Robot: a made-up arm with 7 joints.
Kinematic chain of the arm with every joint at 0, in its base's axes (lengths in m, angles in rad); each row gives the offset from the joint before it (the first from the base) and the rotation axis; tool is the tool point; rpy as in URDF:
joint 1: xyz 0 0 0.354 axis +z
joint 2: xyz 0 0 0 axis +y
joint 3: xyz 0 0 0.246 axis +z
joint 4: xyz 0.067 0 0 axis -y
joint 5: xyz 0.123 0 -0.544 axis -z
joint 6: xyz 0 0 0 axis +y
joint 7: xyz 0.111 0 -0.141 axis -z
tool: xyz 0 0 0 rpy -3.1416 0 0
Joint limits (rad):
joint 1: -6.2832..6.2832
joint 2: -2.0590..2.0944
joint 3: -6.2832..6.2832
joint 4: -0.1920..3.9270
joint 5: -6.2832..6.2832
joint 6: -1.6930..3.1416
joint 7: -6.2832..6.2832
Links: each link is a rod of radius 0.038 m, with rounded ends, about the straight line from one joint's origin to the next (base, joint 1, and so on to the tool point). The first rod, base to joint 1, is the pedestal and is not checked.
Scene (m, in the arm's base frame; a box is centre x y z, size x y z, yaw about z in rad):
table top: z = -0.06
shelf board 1: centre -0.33 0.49 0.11 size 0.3 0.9 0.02 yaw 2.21
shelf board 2: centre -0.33 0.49 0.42 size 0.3 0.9 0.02 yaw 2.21
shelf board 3: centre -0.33 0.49 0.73 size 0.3 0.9 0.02 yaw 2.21
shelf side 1: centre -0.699 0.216 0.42 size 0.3 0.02 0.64 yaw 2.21
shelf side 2: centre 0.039 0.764 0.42 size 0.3 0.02 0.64 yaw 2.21
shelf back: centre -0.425 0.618 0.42 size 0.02 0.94 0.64 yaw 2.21
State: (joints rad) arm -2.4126 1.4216 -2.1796 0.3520 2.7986 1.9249 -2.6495
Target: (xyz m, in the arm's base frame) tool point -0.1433 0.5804 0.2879
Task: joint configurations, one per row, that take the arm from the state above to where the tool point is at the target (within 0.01 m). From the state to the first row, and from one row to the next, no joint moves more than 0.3 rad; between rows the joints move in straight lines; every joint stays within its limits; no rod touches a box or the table.
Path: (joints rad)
1: -2.3649 1.5416 -2.2680 0.1564 2.8147 2.1439 -2.6495
2: -2.3172 1.6615 -2.3564 -0.0391 2.8308 2.3629 -2.6495
3: -2.3199 1.5153 -2.1040 -0.1120 2.7450 2.4431 -2.6495
4: -2.3227 1.3691 -1.8517 -0.1849 2.6592 2.5233 -2.6495
5: -2.3900 1.3211 -1.8065 0.0066 2.6731 2.2760 -2.6495
6: -2.4573 1.2732 -1.7613 0.1981 2.6870 2.0287 -2.6495
7: -2.5247 1.2252 -1.7161 0.3895 2.7010 1.7815 -2.6495

